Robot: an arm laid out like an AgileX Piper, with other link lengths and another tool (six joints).
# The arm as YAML. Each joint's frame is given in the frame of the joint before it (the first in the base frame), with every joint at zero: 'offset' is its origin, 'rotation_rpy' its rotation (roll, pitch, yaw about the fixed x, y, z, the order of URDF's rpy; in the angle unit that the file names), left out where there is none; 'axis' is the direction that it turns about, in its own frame. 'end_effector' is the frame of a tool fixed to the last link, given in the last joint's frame.
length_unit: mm
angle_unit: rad
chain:
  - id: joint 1
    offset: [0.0, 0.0, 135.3]
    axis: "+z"
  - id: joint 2
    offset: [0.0, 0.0, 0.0]
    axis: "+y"
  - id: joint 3
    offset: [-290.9, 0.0, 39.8]
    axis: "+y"
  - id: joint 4
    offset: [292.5, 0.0, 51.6]
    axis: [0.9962, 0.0, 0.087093]
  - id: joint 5
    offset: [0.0, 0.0, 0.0]
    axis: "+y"
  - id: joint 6
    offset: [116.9, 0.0, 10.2]
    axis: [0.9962, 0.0, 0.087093]
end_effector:
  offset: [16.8, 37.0, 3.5]
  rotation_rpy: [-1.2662, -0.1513, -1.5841]
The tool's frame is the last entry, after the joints.
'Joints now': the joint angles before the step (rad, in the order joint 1, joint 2, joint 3, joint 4, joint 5, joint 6). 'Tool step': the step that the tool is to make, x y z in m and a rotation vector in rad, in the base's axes. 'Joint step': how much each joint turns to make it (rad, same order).
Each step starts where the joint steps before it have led.
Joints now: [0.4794, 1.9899, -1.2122, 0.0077, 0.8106, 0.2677]
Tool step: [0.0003, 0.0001, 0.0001, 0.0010, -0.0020, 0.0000]
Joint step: [-0.0001, -0.0001, -0.0001, 0.0000, -0.0021, -0.0001]
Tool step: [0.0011, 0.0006, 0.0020, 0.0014, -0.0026, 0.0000]
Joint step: [0.0000, -0.0013, -0.0058, 0.0000, 0.0041, 0.0001]
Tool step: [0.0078, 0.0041, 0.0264, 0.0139, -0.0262, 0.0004]
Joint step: [0.0000, -0.0319, -0.0509, 0.0000, 0.0531, -0.0001]
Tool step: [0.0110, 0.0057, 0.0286, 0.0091, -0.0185, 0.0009]
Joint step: [0.0001, -0.0132, -0.0853, -0.0009, 0.0779, 0.0001]
